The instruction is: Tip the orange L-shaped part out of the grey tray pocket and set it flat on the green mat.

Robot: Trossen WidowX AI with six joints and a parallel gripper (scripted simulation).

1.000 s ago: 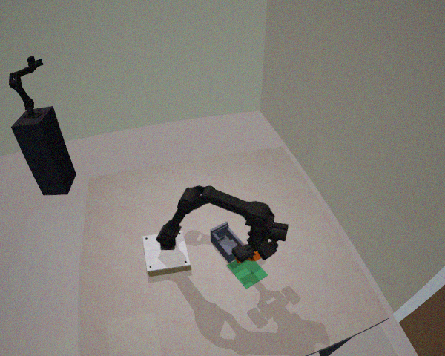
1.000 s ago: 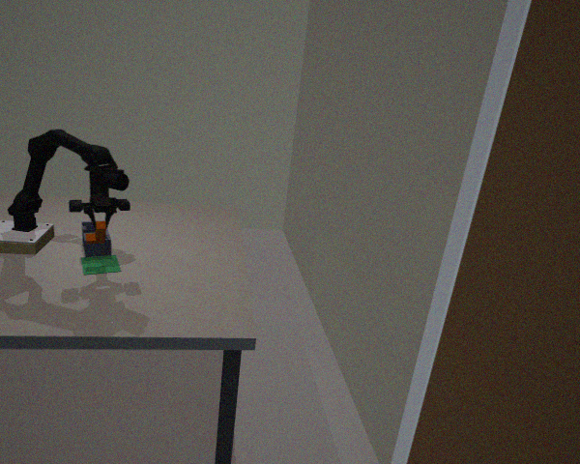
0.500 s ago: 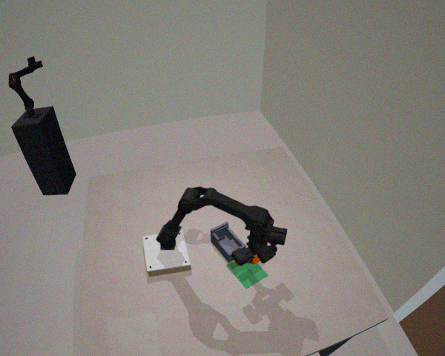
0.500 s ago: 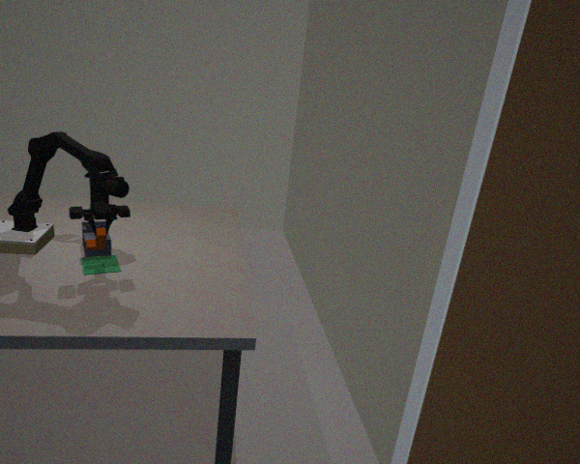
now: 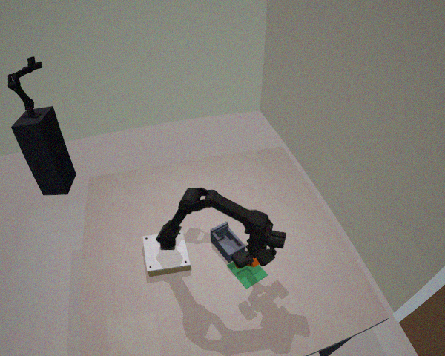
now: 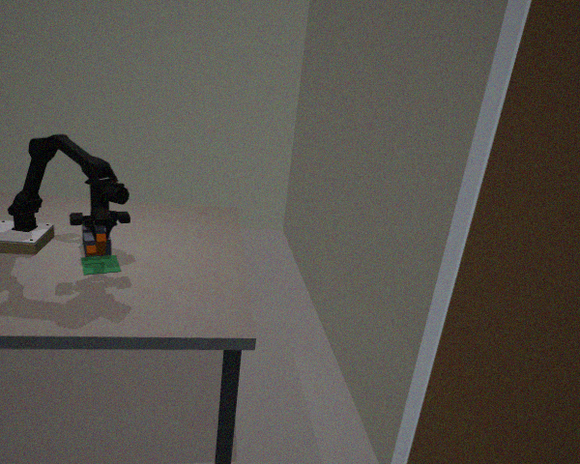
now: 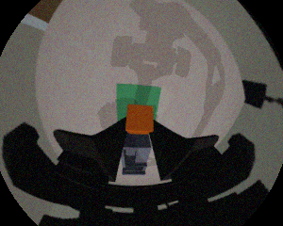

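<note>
Now: gripper tip 10 mm past the green mat, 20 mm to the right of it and 110 mm above it. Also, from my gripper tip: orange L-shaped part 30 mm behind, 20 mm to the left, 30 mm below.
</note>
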